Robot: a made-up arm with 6 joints. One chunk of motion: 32 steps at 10 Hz.
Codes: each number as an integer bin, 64 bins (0 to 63) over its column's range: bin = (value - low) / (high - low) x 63, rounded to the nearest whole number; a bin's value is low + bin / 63 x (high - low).
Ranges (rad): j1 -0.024..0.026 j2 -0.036..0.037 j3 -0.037..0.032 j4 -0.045..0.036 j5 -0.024..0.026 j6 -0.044..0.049
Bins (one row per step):
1: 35 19 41 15 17 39
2: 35 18 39 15 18 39
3: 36 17 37 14 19 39
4: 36 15 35 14 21 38
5: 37 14 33 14 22 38
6: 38 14 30 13 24 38
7: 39 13 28 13 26 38
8: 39 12 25 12 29 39
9: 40 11 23 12 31 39
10: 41 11 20 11 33 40
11: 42 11 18 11 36 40
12: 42 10 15 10 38 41
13: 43 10 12 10 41 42
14: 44 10 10 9 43 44
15: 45 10 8 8 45 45
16: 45 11 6 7 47 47
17: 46 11 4 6 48 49
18: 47 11 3 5 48 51
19: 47 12 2 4 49 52
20: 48 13 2 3 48 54
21: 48 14 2 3 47 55
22: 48 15 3 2 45 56
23: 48 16 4 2 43 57
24: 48 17 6 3 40 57
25: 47 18 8 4 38 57
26: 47 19 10 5 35 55
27: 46 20 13 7 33 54
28: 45 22 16 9 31 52
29: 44 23 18 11 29 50
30: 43 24 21 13 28 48
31: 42 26 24 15 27 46
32: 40 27 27 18 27 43
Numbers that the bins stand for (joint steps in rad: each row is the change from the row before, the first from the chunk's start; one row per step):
1: 0.00378 -0.01398 0.00790 -0.02571 -0.01051 0.01357
2: 0.00378 -0.01514 0.00571 -0.02571 -0.00971 0.01357
3: 0.00457 -0.01630 0.00352 -0.02700 -0.00892 0.01357
4: 0.00457 -0.01862 0.00133 -0.02700 -0.00733 0.01210
5: 0.00537 -0.01978 -0.00086 -0.02700 -0.00654 0.01210
6: 0.00616 -0.01978 -0.00414 -0.02829 -0.00495 0.01210
7: 0.00695 -0.02094 -0.00633 -0.02829 -0.00337 0.01210
8: 0.00695 -0.02210 -0.00962 -0.02957 -0.00098 0.01357
9: 0.00775 -0.02325 -0.01181 -0.02957 0.00060 0.01357
10: 0.00854 -0.02325 -0.01510 -0.03086 0.00219 0.01505
11: 0.00933 -0.02325 -0.01729 -0.03086 0.00457 0.01505
12: 0.00933 -0.02441 -0.02057 -0.03214 0.00616 0.01652
13: 0.01013 -0.02441 -0.02386 -0.03214 0.00854 0.01800
14: 0.01092 -0.02441 -0.02605 -0.03343 0.01013 0.02095
15: 0.01171 -0.02441 -0.02824 -0.03471 0.01171 0.02243
16: 0.01171 -0.02325 -0.03043 -0.03600 0.01330 0.02538
17: 0.01251 -0.02325 -0.03262 -0.03729 0.01410 0.02833
18: 0.01330 -0.02325 -0.03371 -0.03857 0.01410 0.03129
19: 0.01330 -0.02210 -0.03481 -0.03986 0.01489 0.03276
20: 0.01410 -0.02094 -0.03481 -0.04114 0.01410 0.03571
21: 0.01410 -0.01978 -0.03481 -0.04114 0.01330 0.03719
22: 0.01410 -0.01862 -0.03371 -0.04243 0.01171 0.03867
23: 0.01410 -0.01746 -0.03262 -0.04243 0.01013 0.04014
24: 0.01410 -0.01630 -0.03043 -0.04114 0.00775 0.04014
25: 0.01330 -0.01514 -0.02824 -0.03986 0.00616 0.04014
26: 0.01330 -0.01398 -0.02605 -0.03857 0.00378 0.03719
27: 0.01251 -0.01283 -0.02276 -0.03600 0.00219 0.03571
28: 0.01171 -0.01051 -0.01948 -0.03343 0.00060 0.03276
29: 0.01092 -0.00935 -0.01729 -0.03086 -0.00098 0.02981
30: 0.01013 -0.00819 -0.01400 -0.02829 -0.00178 0.02686
31: 0.00933 -0.00587 -0.01071 -0.02571 -0.00257 0.02390
32: 0.00775 -0.00471 -0.00743 -0.02186 -0.00257 0.01948

